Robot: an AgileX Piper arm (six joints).
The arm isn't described. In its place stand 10 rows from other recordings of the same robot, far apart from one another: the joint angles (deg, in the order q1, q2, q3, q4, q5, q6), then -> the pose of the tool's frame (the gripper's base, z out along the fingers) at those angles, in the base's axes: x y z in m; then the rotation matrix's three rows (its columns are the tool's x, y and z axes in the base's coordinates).
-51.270 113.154 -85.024 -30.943 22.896 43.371 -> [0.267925 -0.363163 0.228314], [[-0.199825 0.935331 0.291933], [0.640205 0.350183 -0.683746], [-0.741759 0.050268 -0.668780]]
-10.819 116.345 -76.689 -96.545 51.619 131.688 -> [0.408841 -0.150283 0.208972], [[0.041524 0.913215 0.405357], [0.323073 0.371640 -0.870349], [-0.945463 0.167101 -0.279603]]
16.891 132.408 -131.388 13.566 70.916 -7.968 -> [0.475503 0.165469 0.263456], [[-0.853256 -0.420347 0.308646], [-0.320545 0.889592 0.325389], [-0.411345 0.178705 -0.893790]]
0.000 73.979 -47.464 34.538 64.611 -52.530 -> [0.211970 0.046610 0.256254], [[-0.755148 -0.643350 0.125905], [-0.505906 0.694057 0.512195], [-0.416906 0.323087 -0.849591]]
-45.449 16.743 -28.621 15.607 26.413 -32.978 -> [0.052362 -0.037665 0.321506], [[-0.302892 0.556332 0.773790], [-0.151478 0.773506 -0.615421], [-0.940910 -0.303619 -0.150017]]
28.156 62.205 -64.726 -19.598 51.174 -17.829 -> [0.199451 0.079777 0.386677], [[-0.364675 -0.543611 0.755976], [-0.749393 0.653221 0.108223], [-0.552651 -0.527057 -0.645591]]
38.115 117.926 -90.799 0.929 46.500 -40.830 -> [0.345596 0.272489 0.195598], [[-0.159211 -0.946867 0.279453], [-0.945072 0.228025 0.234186], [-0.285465 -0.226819 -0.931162]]
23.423 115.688 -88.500 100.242 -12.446 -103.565 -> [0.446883 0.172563 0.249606], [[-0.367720 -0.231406 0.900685], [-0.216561 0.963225 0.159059], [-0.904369 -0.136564 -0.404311]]
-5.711 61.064 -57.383 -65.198 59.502 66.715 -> [0.186219 -0.090156 0.384743], [[-0.297644 0.849671 0.435278], [0.233981 0.506962 -0.829604], [-0.925560 -0.145080 -0.349701]]
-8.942 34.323 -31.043 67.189 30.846 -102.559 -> [0.122421 0.024276 0.327870], [[0.049000 -0.371652 0.927078], [-0.564985 0.755107 0.332573], [-0.823645 -0.540081 -0.172978]]
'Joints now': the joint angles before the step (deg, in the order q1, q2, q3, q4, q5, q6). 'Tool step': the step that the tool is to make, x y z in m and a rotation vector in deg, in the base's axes. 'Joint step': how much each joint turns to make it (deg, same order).
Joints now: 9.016, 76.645, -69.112, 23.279, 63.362, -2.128
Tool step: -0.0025, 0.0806, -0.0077, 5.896, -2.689, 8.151
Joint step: 16.097, 4.109, -0.719, 3.195, -10.149, 4.249
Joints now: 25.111, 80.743, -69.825, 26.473, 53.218, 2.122
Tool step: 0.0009, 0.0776, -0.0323, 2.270, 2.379, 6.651
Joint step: 12.119, 9.740, -2.777, 2.777, -7.666, 1.923
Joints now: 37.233, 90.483, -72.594, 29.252, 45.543, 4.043
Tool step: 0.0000, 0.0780, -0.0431, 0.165, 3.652, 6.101
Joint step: 8.960, 13.246, -7.354, 3.148, -3.861, 0.121
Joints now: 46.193, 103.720, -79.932, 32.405, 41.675, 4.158
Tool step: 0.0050, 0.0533, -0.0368, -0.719, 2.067, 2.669
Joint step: 4.333, 11.270, -8.845, 0.737, -1.082, 1.108
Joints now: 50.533, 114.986, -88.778, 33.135, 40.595, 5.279
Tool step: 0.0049, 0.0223, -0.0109, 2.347, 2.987, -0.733
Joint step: 0.873, 4.872, -5.075, 3.823, 0.139, 0.393
